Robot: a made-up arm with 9 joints. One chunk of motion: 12 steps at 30 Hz.
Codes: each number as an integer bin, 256 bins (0 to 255) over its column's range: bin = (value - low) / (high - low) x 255, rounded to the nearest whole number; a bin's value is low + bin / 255 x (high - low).
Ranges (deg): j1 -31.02..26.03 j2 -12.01..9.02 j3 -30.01..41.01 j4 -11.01..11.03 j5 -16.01..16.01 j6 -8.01..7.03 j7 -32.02..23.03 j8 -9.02..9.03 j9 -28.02..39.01
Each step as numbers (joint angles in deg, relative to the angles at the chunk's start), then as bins.
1 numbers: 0.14 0.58 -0.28 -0.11 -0.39 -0.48 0.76 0.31 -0.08
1 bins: 139 153 107 126 124 128 152 132 106
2 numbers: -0.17 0.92 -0.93 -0.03 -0.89 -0.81 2.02 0.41 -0.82
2 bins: 138 157 104 127 120 122 158 133 103
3 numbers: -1.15 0.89 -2.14 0.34 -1.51 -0.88 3.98 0.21 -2.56
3 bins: 134 156 100 131 115 121 167 130 97
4 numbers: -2.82 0.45 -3.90 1.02 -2.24 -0.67 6.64 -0.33 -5.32
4 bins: 126 151 94 139 110 124 179 123 86
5 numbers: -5.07 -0.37 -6.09 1.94 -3.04 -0.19 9.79 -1.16 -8.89
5 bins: 116 141 86 150 103 133 194 111 73
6 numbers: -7.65 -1.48 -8.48 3.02 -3.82 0.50 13.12 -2.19 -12.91
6 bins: 104 128 77 162 97 144 209 96 57
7 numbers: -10.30 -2.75 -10.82 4.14 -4.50 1.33 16.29 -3.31 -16.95
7 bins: 93 112 69 175 92 158 224 81 42
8 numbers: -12.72 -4.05 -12.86 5.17 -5.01 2.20 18.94 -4.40 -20.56
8 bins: 82 97 62 187 88 173 236 65 28
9 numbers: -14.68 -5.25 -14.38 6.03 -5.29 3.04 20.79 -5.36 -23.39
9 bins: 73 82 56 197 85 187 245 52 18
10 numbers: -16.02 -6.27 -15.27 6.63 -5.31 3.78 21.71 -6.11 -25.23
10 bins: 67 70 53 204 85 200 249 41 11
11 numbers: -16.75 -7.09 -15.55 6.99 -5.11 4.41 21.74 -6.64 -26.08
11 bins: 64 60 52 208 87 211 249 34 7
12 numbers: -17.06 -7.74 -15.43 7.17 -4.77 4.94 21.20 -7.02 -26.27
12 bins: 62 52 52 210 90 220 247 28 7
